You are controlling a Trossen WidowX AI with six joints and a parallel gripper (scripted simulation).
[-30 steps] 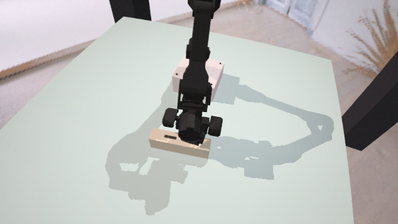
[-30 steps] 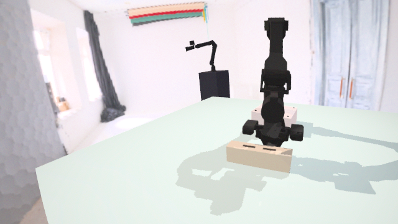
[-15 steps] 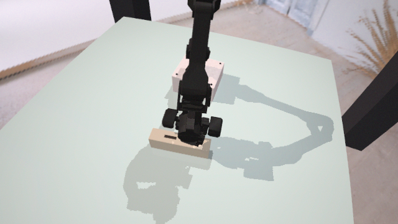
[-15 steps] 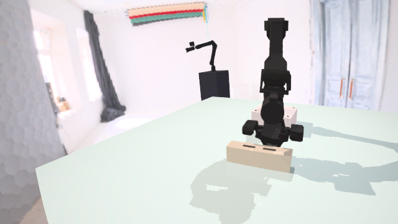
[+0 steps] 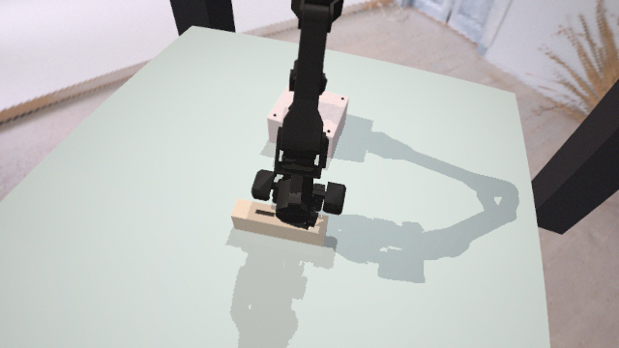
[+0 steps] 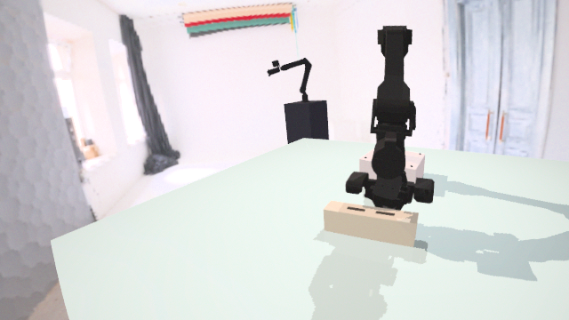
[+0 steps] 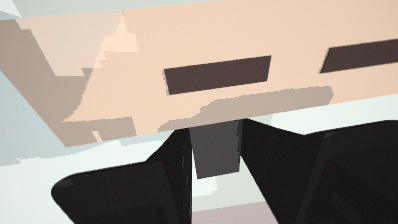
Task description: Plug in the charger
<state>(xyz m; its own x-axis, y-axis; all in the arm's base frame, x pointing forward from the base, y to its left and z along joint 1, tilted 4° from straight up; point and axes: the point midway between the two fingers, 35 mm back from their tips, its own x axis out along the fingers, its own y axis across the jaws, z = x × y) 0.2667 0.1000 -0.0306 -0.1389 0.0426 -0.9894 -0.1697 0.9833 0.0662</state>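
The dark charger is 2 cm ahead of my gripper tip and 1 cm above it.
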